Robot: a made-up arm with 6 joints.
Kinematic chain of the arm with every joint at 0, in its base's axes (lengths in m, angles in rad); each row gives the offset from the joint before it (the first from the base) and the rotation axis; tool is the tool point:
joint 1: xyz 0 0 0.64 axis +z
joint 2: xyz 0.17 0 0 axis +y
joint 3: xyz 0 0 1.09 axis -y
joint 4: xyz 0 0 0.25 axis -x
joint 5: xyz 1.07 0 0 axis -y
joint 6: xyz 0.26 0 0 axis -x
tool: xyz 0 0 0
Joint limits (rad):
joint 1: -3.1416..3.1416
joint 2: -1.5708..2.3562
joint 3: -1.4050..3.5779
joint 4: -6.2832..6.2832
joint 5: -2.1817..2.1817
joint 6: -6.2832..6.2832
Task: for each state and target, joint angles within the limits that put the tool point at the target. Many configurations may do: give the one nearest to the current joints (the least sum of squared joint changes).
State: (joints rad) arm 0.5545 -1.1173 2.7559 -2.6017 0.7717 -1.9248
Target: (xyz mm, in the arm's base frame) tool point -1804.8 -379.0 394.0
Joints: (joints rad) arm 0.1621 -1.1096 2.5688 -2.6424 0.7268 -1.9248
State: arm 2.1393 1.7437 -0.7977 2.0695 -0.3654 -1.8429
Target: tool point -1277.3 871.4 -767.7
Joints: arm 2.5919 1.6548 0.0757 2.1458 -0.3547 -1.8429
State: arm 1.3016 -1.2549 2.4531 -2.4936 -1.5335 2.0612
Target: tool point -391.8 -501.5 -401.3
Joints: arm 1.1454 -1.5042 3.0583 -2.5260 -1.6220 2.0612
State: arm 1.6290 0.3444 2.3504 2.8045 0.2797 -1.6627
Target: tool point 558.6 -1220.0 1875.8
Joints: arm 2.0119 -0.1663 2.7025 2.8134 0.1892 -1.6627
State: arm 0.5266 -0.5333 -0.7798 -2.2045 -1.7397 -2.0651
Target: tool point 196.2 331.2 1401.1
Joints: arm 0.4794 -0.9477 -1.2016 -2.1491 -1.9359 -2.0651
